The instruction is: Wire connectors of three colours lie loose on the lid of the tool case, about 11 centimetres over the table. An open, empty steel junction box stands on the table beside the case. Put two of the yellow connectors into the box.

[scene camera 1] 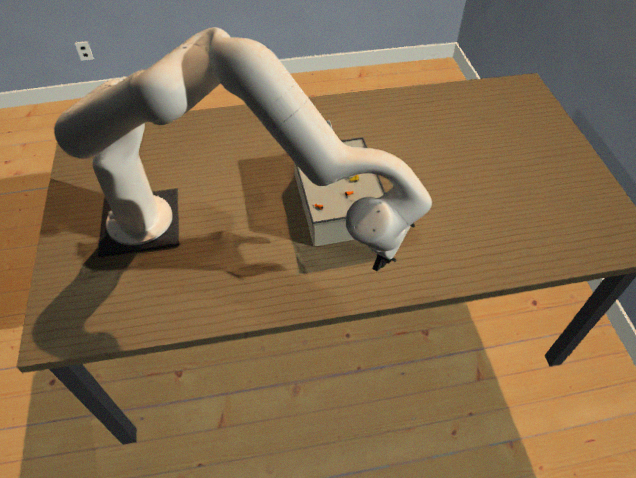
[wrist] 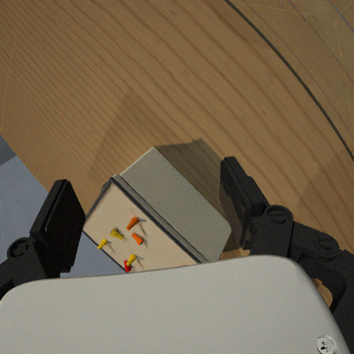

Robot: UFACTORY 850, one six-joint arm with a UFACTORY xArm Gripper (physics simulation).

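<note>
My gripper point(scene camera 1: 396, 245) point(wrist: 147, 188) is open and empty. In the scene view it is in front and to the right of the tool case point(scene camera 1: 331, 232) point(wrist: 172, 197), and the arm covers part of the case. On the light lid point(scene camera 1: 329, 211) point(wrist: 162, 252) lie loose connectors. In the wrist view they are a yellow connector point(wrist: 117, 233), a second yellow connector point(wrist: 102, 243), a third yellow connector point(wrist: 132, 259) close to a red connector point(wrist: 127, 266), an orange connector point(wrist: 132, 223) and another orange connector point(wrist: 138, 239). Yellow point(scene camera 1: 354, 178) also shows in the scene view. I cannot make out the junction box.
The case stands on the wooden table point(scene camera 1: 488, 179) point(wrist: 200, 75). The robot base point(scene camera 1: 136, 226) is at the table's left. The forearm point(scene camera 1: 293, 115) passes over the case and hides what is behind it. The table's front edge point(scene camera 1: 329, 322) runs below the gripper in the scene view.
</note>
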